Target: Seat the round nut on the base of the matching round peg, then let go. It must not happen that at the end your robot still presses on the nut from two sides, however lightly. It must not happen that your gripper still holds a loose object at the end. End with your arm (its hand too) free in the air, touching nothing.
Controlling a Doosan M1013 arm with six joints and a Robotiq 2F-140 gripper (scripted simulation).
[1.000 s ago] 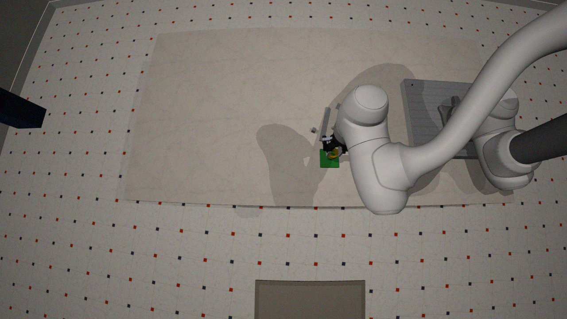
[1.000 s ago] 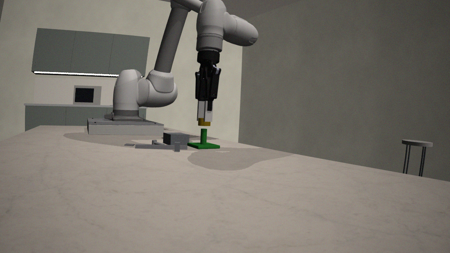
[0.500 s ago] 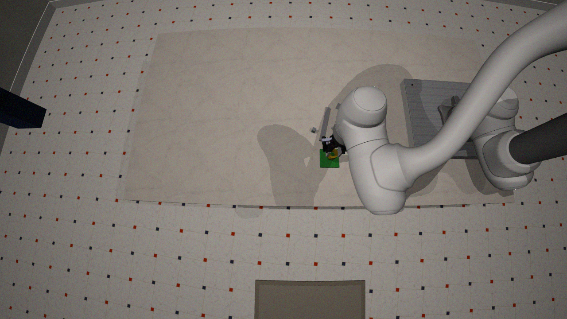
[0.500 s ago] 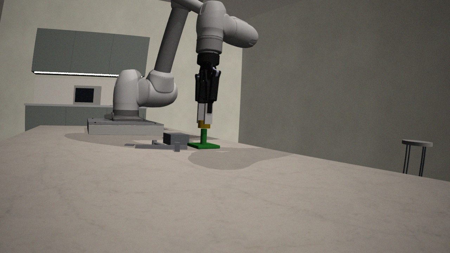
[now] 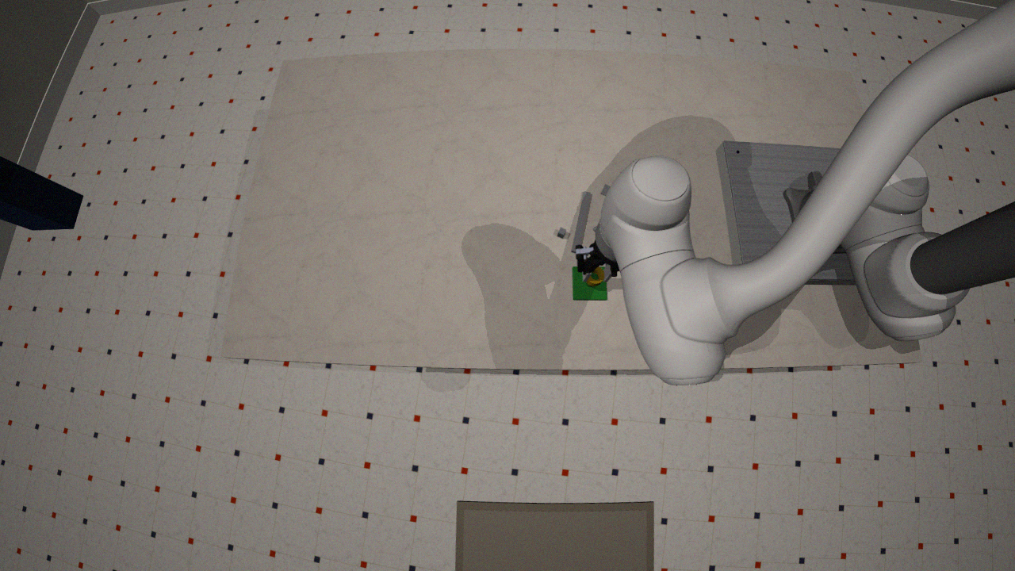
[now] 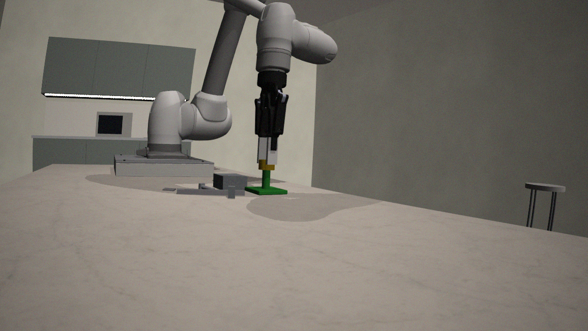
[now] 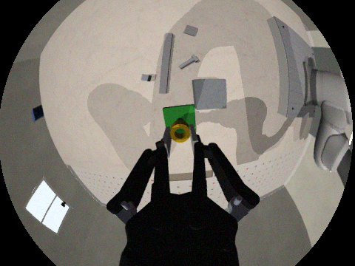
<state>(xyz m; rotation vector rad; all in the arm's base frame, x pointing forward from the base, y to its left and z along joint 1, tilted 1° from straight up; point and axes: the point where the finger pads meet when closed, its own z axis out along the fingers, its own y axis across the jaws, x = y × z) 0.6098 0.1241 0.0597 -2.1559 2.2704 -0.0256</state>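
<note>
Right now my hand is 90 mm above the grey block, 80 mm past it and 60 mm to the left of it. Also, from my hand: small bolt (150 mm to the right, 100 mm below, 50 mm behind); then long grey bar (160 mm to the right, 100 mm below, 10 mm ahead).
</note>
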